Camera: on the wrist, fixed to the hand. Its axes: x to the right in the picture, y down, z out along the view.
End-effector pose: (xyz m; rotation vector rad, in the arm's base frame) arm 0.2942 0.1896 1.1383 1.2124 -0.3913 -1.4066
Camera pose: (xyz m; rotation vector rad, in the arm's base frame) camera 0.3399 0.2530 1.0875 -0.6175 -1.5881 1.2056
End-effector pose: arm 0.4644 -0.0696 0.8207 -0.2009 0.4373 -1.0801
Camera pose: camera 0.3911 -0.0599 0.7639 0.3926 -0.2632 1.9940
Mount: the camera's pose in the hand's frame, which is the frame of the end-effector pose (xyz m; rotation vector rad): -0.0237 -0.0337 -0.0836 -0.2145 0.5968 -3.0152
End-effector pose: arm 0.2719 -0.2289 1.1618 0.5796 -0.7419 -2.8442
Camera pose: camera 0.3257 -0.2309 1.0857 -0.8925 -0.5478 0.1669
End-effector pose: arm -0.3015 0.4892 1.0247 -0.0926 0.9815 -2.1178
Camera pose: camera -0.3366 0.5702 0.9947 0.5103 -0.2290 0.8098
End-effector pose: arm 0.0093 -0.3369 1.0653 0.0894 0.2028 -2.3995
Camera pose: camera 0.0049 -0.2823 0.9899 -0.1634 -0.3509 0.7542
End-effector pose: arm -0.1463 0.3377 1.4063 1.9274 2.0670 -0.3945
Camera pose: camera -0.1803 0.3460 1.4927 1.8361 -1.9695 -0.0961
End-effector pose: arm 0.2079 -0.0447 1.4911 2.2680 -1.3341 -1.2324
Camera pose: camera 0.2865 -0.0237 1.5366 -1.4655 -2.1507 0.0257
